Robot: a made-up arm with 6 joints.
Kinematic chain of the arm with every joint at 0, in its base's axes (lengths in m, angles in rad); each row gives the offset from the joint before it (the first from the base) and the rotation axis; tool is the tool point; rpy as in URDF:
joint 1: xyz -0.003 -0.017 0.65 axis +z
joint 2: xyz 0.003 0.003 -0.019 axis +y
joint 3: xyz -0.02 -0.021 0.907 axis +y
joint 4: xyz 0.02 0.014 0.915 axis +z
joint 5: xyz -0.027 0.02 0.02 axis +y
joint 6: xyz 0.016 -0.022 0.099 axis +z
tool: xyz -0.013 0 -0.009 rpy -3.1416 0 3.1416
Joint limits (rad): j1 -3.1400..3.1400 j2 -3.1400..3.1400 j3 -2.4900..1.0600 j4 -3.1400..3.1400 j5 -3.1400..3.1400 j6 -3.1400..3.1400
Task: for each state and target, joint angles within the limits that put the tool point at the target. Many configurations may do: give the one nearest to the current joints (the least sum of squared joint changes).
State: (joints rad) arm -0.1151 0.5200 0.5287 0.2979 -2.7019 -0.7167
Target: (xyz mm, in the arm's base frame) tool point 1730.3 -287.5 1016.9
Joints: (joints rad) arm -0.1391 1.2720 0.2809 0.2890 -2.1443 -0.7723
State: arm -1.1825 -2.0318 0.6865 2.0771 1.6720 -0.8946
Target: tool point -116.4 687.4 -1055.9
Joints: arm -1.3458 -2.8043 0.1671 2.0974 1.5260 -0.8820
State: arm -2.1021 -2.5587 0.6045 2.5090 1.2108 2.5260
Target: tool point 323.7 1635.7 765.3
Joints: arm -1.7405 -1.8983 0.8466 2.5075 1.1704 2.5225
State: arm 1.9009 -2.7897 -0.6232 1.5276 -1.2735 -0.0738
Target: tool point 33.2 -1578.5 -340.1
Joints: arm 1.5179 -1.9382 -0.3683 1.5551 -1.3787 -0.0697
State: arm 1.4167 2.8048 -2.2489 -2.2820 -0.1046 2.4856
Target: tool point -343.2 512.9 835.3
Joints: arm 2.1368 2.6746 -2.4900 -2.2719 0.0036 2.4646
